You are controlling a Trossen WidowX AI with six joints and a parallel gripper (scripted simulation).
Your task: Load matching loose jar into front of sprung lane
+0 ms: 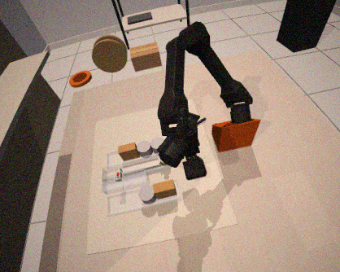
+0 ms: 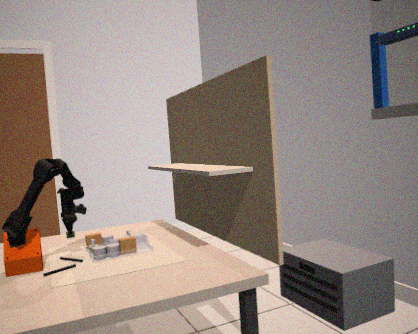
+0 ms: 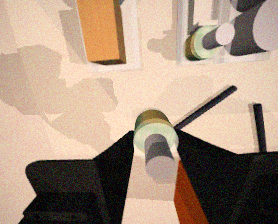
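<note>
My gripper tip is 240 mm short of the clear rack, 90 mm above it and 70 mm to the left of it. Round my gripper tip: red mark 270 mm ahead, 60 mm to the right, 30 mm below; pale plate 200 mm ahead, 60 mm to the right, 60 mm below.
</note>
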